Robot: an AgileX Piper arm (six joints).
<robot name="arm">
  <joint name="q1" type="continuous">
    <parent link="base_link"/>
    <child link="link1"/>
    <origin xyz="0 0 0.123" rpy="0 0 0"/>
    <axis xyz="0 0 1"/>
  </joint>
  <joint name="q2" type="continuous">
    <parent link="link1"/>
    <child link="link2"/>
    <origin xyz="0 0 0" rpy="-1.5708 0 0"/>
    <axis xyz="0 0 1"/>
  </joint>
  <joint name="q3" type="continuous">
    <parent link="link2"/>
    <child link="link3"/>
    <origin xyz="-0.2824 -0.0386 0" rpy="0 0 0"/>
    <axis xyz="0 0 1"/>
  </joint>
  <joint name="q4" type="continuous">
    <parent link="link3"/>
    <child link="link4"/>
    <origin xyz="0.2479 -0.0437 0" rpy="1.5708 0 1.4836"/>
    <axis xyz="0 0 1"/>
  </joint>
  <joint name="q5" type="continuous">
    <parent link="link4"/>
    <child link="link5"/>
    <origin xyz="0 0 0" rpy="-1.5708 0 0"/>
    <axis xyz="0 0 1"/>
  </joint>
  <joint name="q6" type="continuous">
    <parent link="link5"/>
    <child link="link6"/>
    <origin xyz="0 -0.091 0" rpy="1.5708 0 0"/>
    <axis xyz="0 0 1"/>
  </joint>
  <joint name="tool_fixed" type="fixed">
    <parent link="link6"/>
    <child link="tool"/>
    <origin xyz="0 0 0" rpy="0 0 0"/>
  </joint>
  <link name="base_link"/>
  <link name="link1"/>
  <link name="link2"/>
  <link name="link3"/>
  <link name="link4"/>
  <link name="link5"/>
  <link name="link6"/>
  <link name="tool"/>
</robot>
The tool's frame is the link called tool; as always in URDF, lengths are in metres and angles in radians. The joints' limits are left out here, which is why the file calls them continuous.
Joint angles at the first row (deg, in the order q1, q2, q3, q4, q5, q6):
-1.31, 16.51, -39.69, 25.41, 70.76, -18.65
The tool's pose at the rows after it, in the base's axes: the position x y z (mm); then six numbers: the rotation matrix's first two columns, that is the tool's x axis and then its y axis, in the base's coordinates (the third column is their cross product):
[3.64, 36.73, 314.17, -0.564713, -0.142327, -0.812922, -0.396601, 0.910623, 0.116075]
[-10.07, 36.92, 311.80, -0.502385, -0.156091, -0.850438, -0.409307, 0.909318, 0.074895]
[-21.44, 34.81, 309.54, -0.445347, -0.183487, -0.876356, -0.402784, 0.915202, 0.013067]
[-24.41, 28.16, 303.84, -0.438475, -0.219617, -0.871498, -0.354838, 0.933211, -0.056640]
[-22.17, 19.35, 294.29, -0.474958, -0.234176, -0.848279, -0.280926, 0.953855, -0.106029]
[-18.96, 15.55, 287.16, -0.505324, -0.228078, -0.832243, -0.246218, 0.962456, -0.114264]
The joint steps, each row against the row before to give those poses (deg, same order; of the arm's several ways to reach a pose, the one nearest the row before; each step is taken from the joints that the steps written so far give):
0.00, -4.24, 2.14, -0.05, 0.00, 0.00
0.00, -4.37, 0.43, -0.09, 0.00, -0.74
0.00, -3.70, 0.07, -1.73, 0.00, -0.84
0.00, -1.84, 0.66, -4.81, 0.00, -0.09
0.00, -0.88, 1.61, -6.07, 0.00, 1.58
0.00, -0.14, 1.47, -2.52, -0.14, 1.28

